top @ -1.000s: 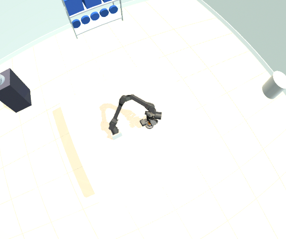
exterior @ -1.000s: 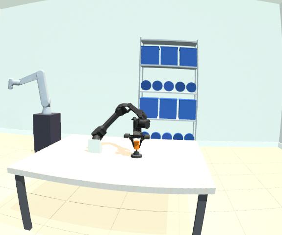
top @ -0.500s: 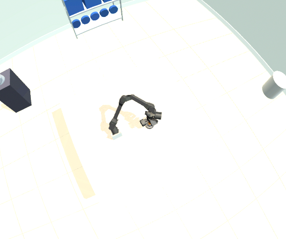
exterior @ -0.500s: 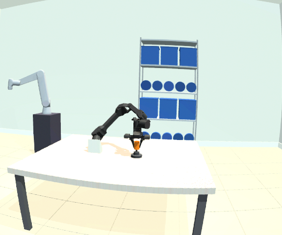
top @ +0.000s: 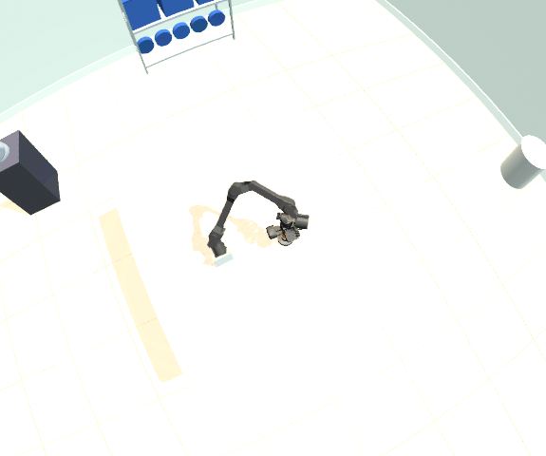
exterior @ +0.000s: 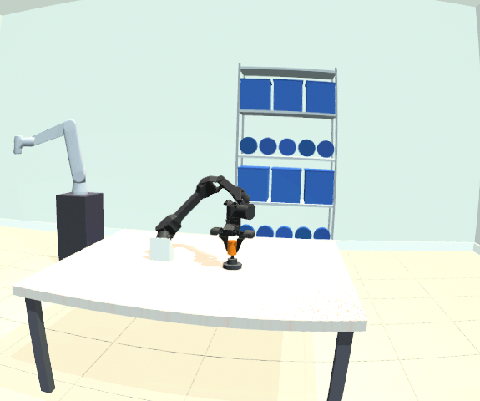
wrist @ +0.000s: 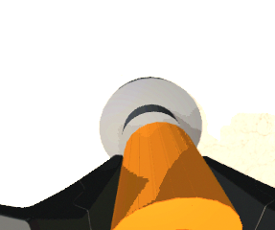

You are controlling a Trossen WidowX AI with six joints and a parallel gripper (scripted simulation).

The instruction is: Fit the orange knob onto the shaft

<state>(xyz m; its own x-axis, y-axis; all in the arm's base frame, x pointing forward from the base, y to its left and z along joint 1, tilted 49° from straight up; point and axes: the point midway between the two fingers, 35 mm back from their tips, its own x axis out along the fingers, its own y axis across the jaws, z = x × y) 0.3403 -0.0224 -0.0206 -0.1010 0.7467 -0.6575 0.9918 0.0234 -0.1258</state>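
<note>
My gripper tip is now 2 cm below the orange knob. Round my gripper tip: pedestal (4 cm below).
</note>
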